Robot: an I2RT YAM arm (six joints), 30 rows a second.
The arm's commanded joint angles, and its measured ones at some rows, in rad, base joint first. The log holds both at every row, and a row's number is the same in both.
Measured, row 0: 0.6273 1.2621 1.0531 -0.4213 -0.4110 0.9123
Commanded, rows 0 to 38: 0.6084 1.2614 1.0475 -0.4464 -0.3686 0.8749; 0.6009 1.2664 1.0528 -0.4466 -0.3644 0.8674; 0.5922 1.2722 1.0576 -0.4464 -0.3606 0.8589; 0.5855 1.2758 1.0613 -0.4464 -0.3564 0.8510; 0.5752 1.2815 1.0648 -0.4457 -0.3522 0.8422; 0.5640 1.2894 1.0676 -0.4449 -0.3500 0.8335; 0.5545 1.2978 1.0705 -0.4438 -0.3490 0.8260; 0.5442 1.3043 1.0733 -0.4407 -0.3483 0.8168; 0.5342 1.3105 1.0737 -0.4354 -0.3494 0.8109; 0.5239 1.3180 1.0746 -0.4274 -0.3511 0.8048; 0.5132 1.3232 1.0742 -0.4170 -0.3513 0.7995; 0.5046 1.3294 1.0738 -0.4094 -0.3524 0.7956; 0.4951 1.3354 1.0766 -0.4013 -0.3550 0.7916; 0.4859 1.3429 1.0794 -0.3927 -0.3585 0.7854; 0.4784 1.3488 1.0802 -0.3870 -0.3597 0.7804; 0.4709 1.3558 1.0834 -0.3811 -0.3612 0.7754; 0.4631 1.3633 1.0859 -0.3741 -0.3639 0.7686; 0.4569 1.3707 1.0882 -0.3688 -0.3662 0.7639; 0.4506 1.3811 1.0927 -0.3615 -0.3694 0.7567; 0.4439 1.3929 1.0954 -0.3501 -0.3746 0.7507; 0.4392 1.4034 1.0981 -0.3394 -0.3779 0.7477; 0.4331 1.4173 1.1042 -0.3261 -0.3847 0.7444; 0.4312 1.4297 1.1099 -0.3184 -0.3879 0.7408; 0.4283 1.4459 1.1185 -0.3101 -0.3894 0.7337; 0.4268 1.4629 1.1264 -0.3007 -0.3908 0.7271; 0.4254 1.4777 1.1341 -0.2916 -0.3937 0.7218; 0.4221 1.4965 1.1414 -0.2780 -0.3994 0.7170; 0.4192 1.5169 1.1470 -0.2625 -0.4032 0.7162; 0.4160 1.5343 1.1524 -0.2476 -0.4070 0.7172; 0.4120 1.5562 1.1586 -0.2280 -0.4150 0.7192; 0.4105 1.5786 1.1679 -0.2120 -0.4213 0.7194; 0.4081 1.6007 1.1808 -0.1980 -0.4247 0.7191; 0.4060 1.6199 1.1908 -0.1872 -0.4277 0.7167; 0.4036 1.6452 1.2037 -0.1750 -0.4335 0.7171; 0.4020 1.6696 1.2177 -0.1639 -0.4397 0.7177; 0.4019 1.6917 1.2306 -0.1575 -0.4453 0.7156; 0.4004 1.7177 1.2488 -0.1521 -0.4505 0.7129; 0.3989 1.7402 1.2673 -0.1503 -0.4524 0.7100; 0.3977 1.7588 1.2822 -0.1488 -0.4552 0.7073
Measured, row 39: 0.4049 1.7180 1.2263 -0.1974 -0.4294 0.7322
